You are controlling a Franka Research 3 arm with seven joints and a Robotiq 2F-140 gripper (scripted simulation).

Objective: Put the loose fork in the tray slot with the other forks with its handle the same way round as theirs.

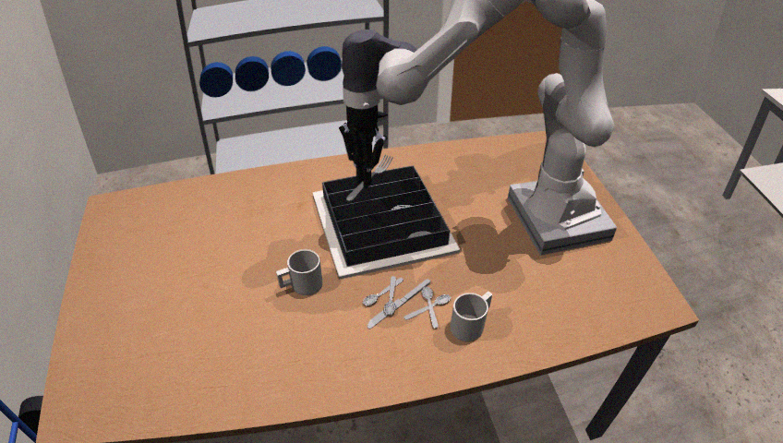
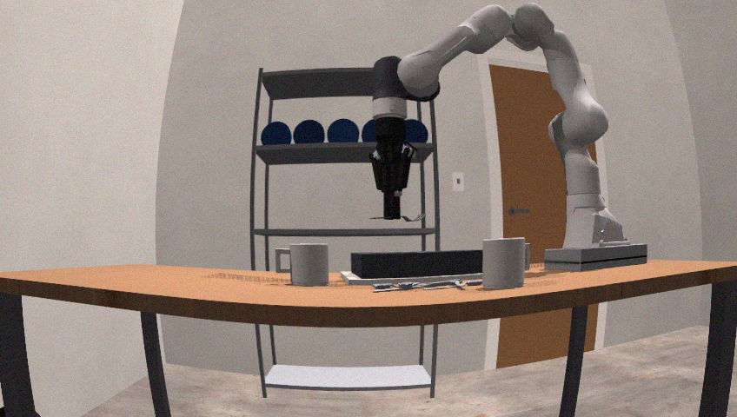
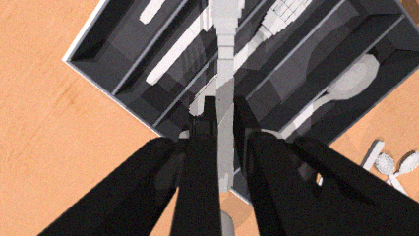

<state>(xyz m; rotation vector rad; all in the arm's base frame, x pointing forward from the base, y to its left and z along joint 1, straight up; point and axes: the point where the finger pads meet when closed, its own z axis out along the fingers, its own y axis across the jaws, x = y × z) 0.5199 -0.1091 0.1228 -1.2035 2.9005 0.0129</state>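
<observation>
Now: the black cutlery tray 5 cm behind my hand and 14 cm below it. The rest, counted from my hand: small spoon 7 cm behind, 12 cm to the right, 16 cm below; grey mug 19 cm ahead, 18 cm to the left, 14 cm below.
</observation>
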